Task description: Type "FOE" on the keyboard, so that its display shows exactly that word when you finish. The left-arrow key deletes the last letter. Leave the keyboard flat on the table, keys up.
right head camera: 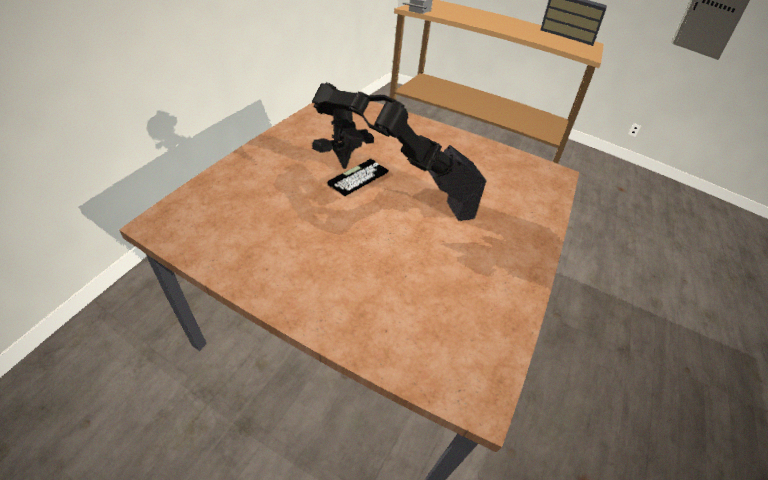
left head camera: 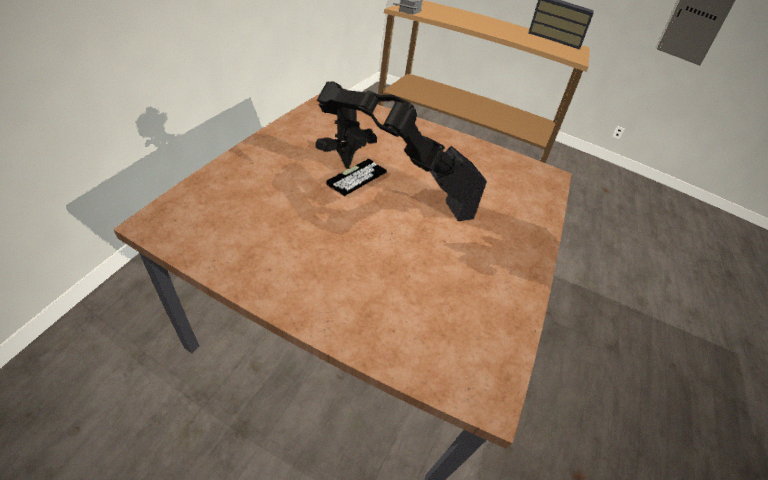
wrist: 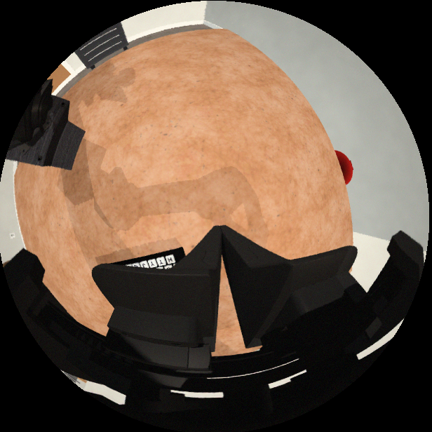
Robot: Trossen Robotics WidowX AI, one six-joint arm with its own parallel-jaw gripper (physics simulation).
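Observation:
The keyboard (left head camera: pixel 356 178) (right head camera: pixel 357 178) (wrist: pixel 150 261) is a small black slab with white keys, lying flat on the table with its keys up. Its pale display strip shows along the far edge in both head camera views, too small to read. In the wrist view one end of it shows, with a few keys; my left finger hides the rest. My gripper (left head camera: pixel 347 166) (right head camera: pixel 343 166) (wrist: pixel 219 231) is shut, with nothing between its fingertips. It points down, with its tips above and close to the keyboard's far edge, near the display; I cannot tell the exact height.
The brown table (left head camera: pixel 339 283) (right head camera: pixel 339 283) bears the arm, whose dark base (left head camera: pixel 461 183) (right head camera: pixel 459 183) stands right of the keyboard. A wooden shelf unit (left head camera: pixel 487 33) (right head camera: pixel 498 31) stands behind the table. A red rounded object (wrist: pixel 345 167) shows beyond the table edge in the wrist view.

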